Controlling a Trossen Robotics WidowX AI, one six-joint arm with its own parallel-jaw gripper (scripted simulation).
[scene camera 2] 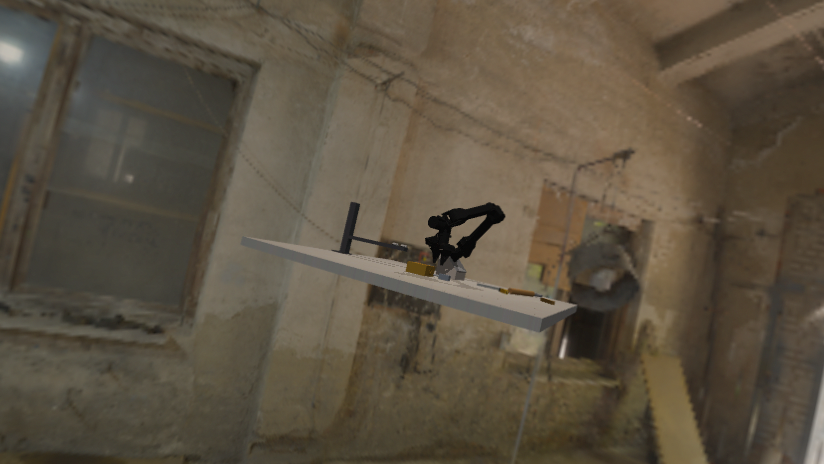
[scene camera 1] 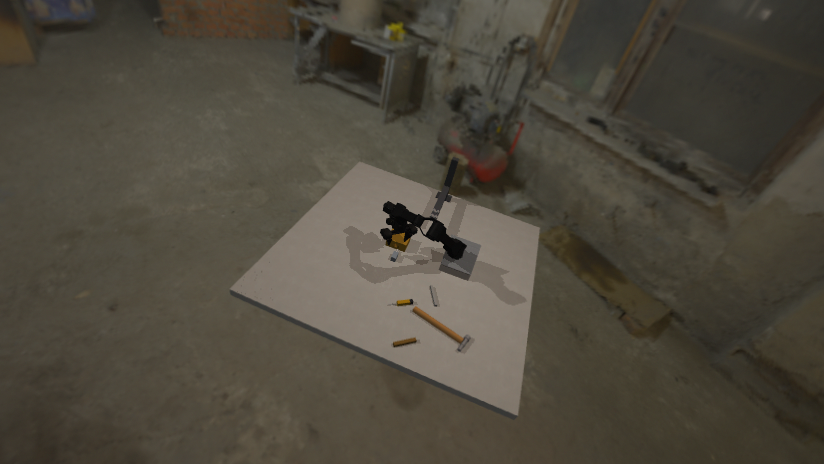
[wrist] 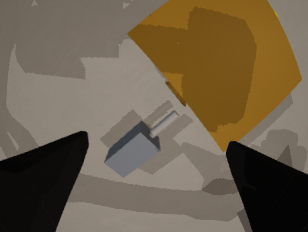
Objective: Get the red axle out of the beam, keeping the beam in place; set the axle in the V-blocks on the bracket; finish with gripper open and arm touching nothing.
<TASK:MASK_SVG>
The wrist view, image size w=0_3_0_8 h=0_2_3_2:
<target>gripper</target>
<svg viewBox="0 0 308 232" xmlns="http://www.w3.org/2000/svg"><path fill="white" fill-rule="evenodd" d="M230 141L226 149L227 162L230 164L228 168L231 169L236 188L238 188L240 198L242 198L252 232L308 232L308 174L291 168L291 166L283 164L283 162L279 162L275 158L268 157L267 154L264 156L263 153L254 151L254 149L248 148L247 145L242 145L238 141ZM88 132L72 133L72 135L62 137L62 139L53 141L53 143L50 141L50 143L32 149L32 151L0 160L0 232L56 232L66 201L68 201L74 182L76 182L78 173L80 173L82 164L84 164L86 152L88 152Z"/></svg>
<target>yellow-orange block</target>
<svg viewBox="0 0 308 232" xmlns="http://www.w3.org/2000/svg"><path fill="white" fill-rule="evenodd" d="M169 0L169 2L159 7L158 10L151 12L151 15L143 19L137 26L131 28L127 35L149 56L150 62L154 63L155 67L162 72L162 75L169 80L165 81L165 83L171 89L171 92L178 97L178 100L185 107L186 104L190 105L191 111L198 117L200 123L204 124L204 128L210 132L212 139L216 141L218 147L222 149L222 152L226 152L230 141L243 139L243 136L246 136L260 121L266 119L268 113L272 112L293 91L293 88L303 80L301 79L299 67L297 67L297 60L295 55L293 55L291 44L288 43L287 35L284 34L283 27L281 27L279 19L277 19L275 11L272 10L268 0Z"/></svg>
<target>grey-blue block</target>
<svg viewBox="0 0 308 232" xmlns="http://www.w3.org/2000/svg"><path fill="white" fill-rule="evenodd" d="M178 113L175 111L171 112L170 115L167 115L165 119L159 121L151 129L147 128L142 121L139 121L137 127L131 129L125 136L122 136L109 149L108 153L106 153L105 164L109 165L122 178L125 178L130 172L134 172L143 162L147 162L154 154L161 151L157 136L162 131L165 131L170 124L173 124L175 120L179 119Z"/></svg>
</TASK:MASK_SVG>
